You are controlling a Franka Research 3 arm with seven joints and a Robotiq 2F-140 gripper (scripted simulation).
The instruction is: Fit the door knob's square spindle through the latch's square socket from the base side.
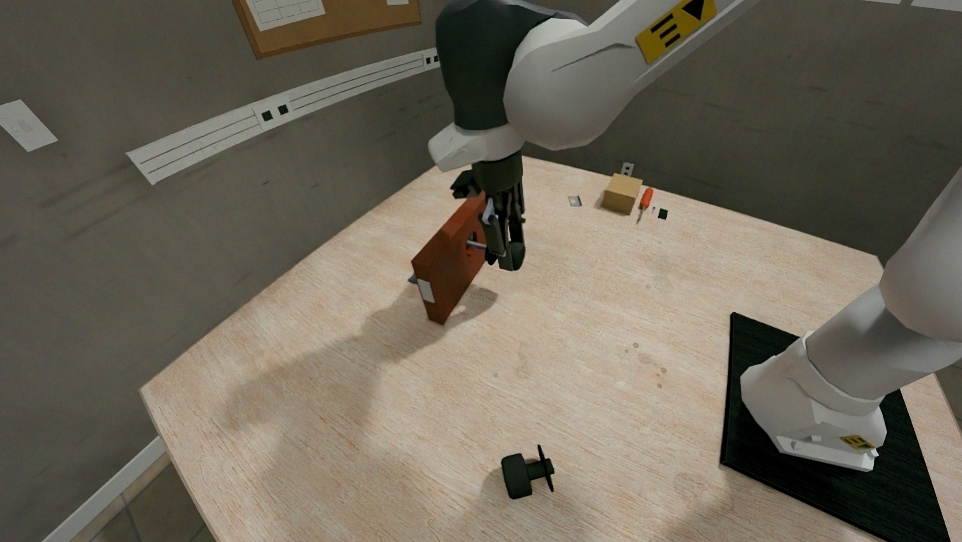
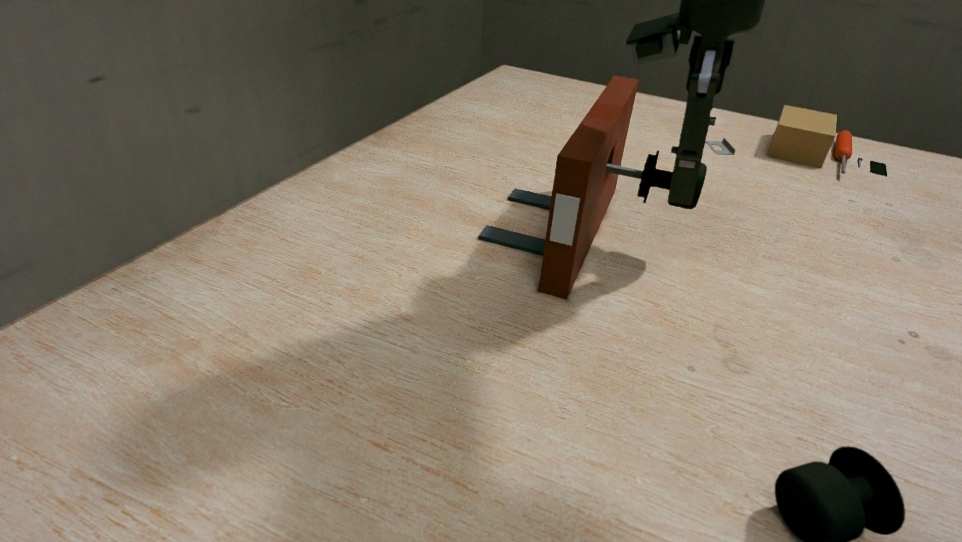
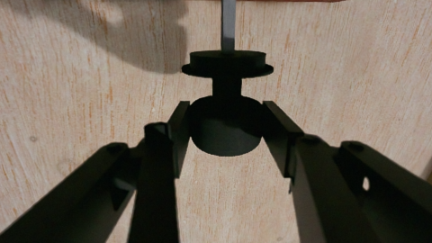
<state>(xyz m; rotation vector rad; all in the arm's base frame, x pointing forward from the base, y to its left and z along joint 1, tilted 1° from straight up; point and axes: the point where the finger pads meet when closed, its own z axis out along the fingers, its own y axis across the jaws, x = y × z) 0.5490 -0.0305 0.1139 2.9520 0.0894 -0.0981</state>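
Right now my hand is 11 cm short of the red-brown wooden door slab and 3 cm above it. From my hand the other things lie so: black door knob 4 cm ahead, 3 cm below; grey latch plate 10 cm ahead, 15 cm to the left, 3 cm below; tan box 16 cm behind, 49 cm to the right, 10 cm below.
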